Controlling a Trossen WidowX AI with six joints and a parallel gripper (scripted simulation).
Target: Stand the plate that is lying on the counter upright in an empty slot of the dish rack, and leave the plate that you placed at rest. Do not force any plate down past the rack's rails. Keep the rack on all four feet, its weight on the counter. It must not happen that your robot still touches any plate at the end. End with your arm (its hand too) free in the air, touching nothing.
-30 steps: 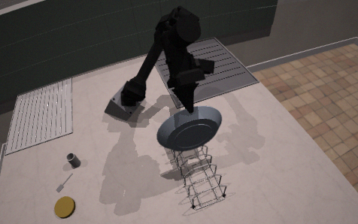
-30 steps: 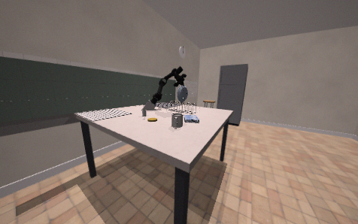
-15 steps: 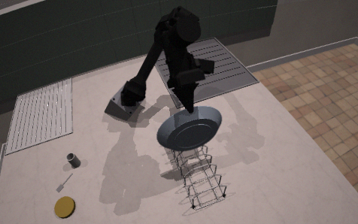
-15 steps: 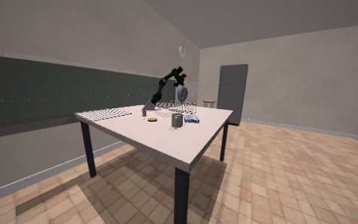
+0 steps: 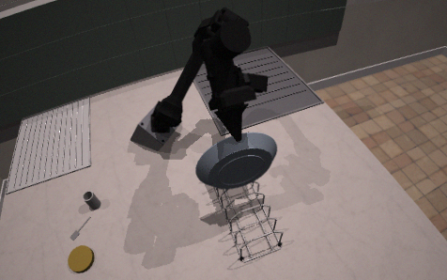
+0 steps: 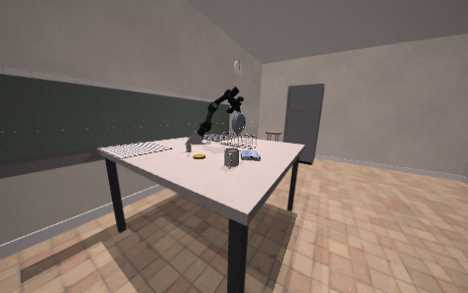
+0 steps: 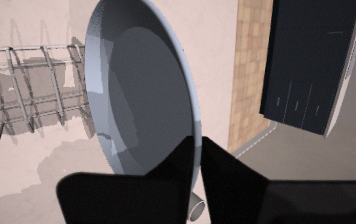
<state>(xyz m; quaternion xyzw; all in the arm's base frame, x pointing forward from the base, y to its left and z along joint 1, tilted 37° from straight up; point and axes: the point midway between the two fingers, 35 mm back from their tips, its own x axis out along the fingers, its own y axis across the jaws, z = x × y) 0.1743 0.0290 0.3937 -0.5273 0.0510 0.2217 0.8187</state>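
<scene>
Right now my hand is 20 mm short of the plate and 120 mm above it. Also, from my hand: small spatula (30 mm ahead, 500 mm to the right, 320 mm below); mug (360 mm ahead, 400 mm to the right, 290 mm below); yellow disc (130 mm ahead, 470 mm to the right, 310 mm below).
</scene>
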